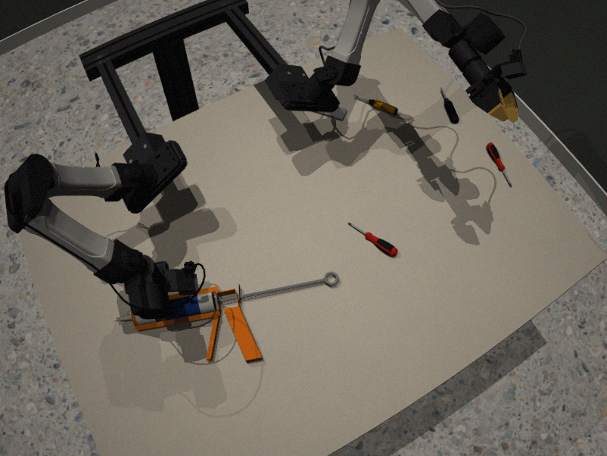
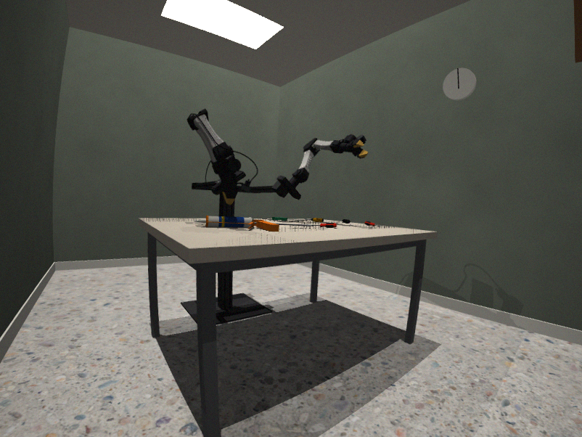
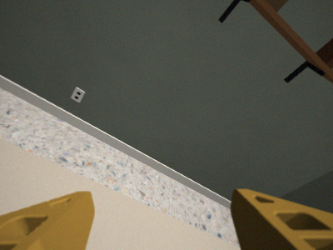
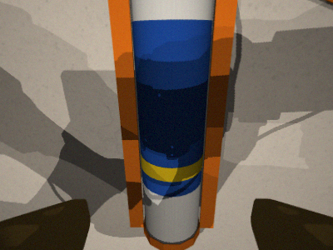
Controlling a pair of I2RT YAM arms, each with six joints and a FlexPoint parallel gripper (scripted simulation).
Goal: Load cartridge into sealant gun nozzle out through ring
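The cartridge lies 90 mm below my right hand, 20 mm to the right of it and 10 mm behind it. Also, from my right hand: thumb plate 170 mm to the left, 100 mm below, 60 mm ahead; then plunger rod 260 mm to the left, 100 mm below, 100 mm ahead; then green-handled tool 680 mm to the left, 380 mm behind, 110 mm below.
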